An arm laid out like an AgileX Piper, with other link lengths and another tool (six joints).
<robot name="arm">
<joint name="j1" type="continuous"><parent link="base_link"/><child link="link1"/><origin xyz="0 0 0.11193"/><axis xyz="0 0 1"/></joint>
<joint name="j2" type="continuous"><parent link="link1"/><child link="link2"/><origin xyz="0 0 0"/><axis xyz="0 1 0"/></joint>
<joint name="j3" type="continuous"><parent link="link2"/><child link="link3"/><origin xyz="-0.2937 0 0.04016"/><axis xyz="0 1 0"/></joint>
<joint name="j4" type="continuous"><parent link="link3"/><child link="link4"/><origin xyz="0.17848 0 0.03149"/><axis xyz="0.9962 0 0.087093"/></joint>
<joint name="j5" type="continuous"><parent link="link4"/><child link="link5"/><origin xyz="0 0 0"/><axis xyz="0 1 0"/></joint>
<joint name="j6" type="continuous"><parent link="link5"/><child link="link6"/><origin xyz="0.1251 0 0.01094"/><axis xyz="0.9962 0 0.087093"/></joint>
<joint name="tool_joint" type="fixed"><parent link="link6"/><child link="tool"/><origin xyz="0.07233 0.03 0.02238" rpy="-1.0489 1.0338 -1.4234"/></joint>
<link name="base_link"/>
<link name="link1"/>
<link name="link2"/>
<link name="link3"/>
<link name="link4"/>
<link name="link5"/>
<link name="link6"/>
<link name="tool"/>
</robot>
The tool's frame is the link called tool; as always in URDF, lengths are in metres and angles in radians. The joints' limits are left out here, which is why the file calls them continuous.
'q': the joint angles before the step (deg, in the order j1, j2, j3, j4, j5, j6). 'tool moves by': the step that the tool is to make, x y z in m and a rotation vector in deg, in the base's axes. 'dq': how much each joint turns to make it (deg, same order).
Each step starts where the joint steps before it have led.
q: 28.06, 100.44, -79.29, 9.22, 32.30, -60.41
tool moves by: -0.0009, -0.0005, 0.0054, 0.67, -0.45, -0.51
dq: 0.01, -0.78, 0.02, -0.12, -0.02, 0.74
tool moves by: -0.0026, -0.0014, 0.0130, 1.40, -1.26, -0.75
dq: -0.01, -1.86, -0.01, -0.08, 0.02, 1.05
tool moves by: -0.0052, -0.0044, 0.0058, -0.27, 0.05, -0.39
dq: 0.00, -1.43, 0.00, -1.13, 1.51, 1.20
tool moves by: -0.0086, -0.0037, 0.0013, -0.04, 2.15, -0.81
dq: -0.01, -1.06, -0.03, -0.29, 2.90, 1.72
